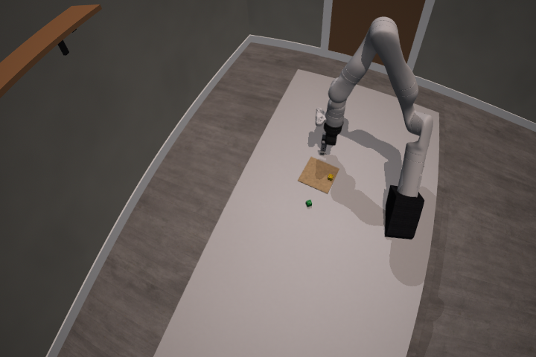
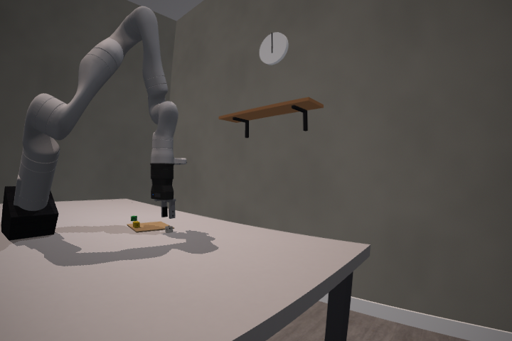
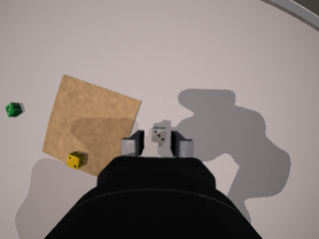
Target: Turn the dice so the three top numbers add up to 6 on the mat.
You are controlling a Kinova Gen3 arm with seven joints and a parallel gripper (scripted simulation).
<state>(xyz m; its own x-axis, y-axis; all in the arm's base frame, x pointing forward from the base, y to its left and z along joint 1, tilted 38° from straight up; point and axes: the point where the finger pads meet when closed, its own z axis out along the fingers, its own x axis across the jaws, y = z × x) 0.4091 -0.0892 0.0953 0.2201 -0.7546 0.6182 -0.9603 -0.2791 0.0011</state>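
The white die is 6 cm below my hand. From my hand the other things lie so: green die: 3 cm behind, 27 cm to the left, 6 cm below; then yellow die: 7 cm behind, 11 cm to the left, 5 cm below; then tan mat: 2 cm behind, 11 cm to the left, 7 cm below.
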